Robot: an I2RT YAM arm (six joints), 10 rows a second.
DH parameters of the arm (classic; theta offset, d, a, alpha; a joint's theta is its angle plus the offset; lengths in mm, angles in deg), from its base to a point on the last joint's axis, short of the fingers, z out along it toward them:
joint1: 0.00 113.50 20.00 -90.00
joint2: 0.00 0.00 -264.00 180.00
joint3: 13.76 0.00 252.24 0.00
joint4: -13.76 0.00 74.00 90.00
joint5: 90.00 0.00 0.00 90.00
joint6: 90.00 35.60 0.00 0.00
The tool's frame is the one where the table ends.
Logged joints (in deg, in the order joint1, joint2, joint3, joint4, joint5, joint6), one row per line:
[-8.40 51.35 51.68 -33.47 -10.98 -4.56]
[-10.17 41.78 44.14 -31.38 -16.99 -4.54]
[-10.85 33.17 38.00 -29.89 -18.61 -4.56]
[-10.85 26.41 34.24 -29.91 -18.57 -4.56]
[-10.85 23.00 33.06 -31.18 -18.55 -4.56]
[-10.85 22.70 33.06 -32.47 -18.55 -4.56]
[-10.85 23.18 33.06 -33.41 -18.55 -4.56]
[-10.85 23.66 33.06 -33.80 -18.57 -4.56]
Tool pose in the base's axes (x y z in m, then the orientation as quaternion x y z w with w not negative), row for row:
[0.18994 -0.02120 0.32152 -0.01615 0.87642 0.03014 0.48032]
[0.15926 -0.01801 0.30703 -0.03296 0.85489 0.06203 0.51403]
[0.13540 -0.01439 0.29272 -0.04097 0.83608 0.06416 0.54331]
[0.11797 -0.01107 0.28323 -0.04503 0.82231 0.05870 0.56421]
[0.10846 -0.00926 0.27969 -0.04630 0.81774 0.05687 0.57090]
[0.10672 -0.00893 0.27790 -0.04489 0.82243 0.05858 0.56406]
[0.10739 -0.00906 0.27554 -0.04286 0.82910 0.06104 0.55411]
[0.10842 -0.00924 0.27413 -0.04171 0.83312 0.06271 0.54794]
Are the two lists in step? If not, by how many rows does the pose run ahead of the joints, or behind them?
They are in step.
